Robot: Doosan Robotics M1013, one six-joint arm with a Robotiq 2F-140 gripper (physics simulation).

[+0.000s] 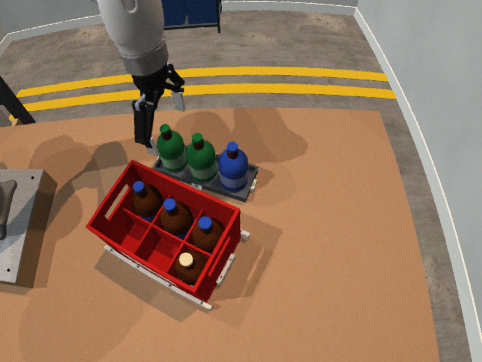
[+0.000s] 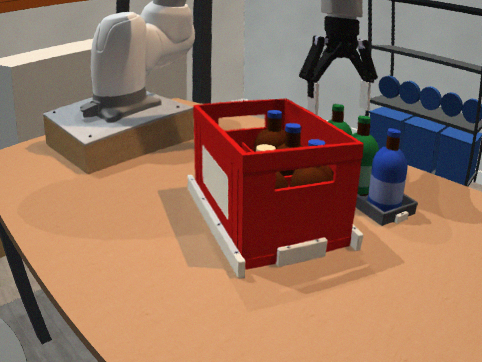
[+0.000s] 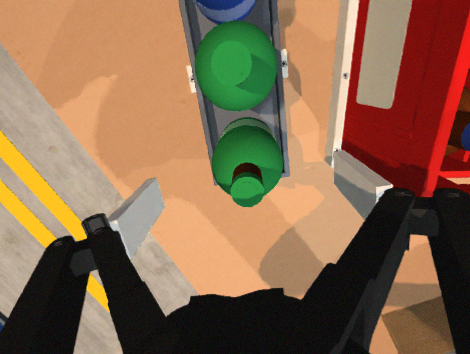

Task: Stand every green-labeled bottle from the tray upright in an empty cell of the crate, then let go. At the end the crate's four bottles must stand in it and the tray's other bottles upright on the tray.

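Frame: origin at the arm's base, x ahead, y left, z up, level; millimetres.
Where they show: gripper, fingertip midpoint: (image 1: 167, 130) (image 2: 340, 110) (image 3: 244, 180); arm's base, origin of the base link: (image 2: 119, 107).
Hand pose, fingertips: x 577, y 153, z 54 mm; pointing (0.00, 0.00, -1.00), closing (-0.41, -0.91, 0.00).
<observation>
Each offset is from my fingertips to the centre of the thing. "spot": to the spot under its first point.
Two green-labeled bottles stand upright on the dark tray @(dx +77, dy -39, dz -136 mm) (image 1: 253, 180) (image 2: 370, 211) (image 3: 260, 114): the end bottle @(dx -6, dy +1, dz -66 mm) (image 1: 171, 146) (image 2: 338, 123) (image 3: 250, 152) and the middle bottle @(dx +75, dy -40, dz -66 mm) (image 1: 201, 159) (image 2: 368, 145) (image 3: 235, 65). A blue bottle @(dx +155, dy -75, dz -66 mm) (image 1: 233, 168) (image 2: 388, 172) (image 3: 226, 7) stands at the tray's other end. The red crate @(dx -7, dy -246, dz -61 mm) (image 1: 195, 196) (image 2: 300, 220) (image 3: 425, 60) holds three blue-capped brown bottles in its row beside the tray and a cream-capped bottle @(dx +45, dy -328, dz -63 mm) (image 1: 187, 267) in a corner. Two cells are empty. My gripper (image 1: 165, 123) (image 2: 339, 99) (image 3: 244, 180) is open, pointing down above the end green bottle, its fingertips apart on either side.
White guide strips @(spot: dx -49, dy -338, dz -119 mm) (image 1: 157, 279) (image 2: 215, 225) (image 3: 340, 85) edge the crate, whose wall stands close to the tray and one finger. The robot's base plate (image 1: 25, 215) (image 2: 120, 112) is beyond the crate. A shelf rack (image 2: 425, 57) stands behind the table.
</observation>
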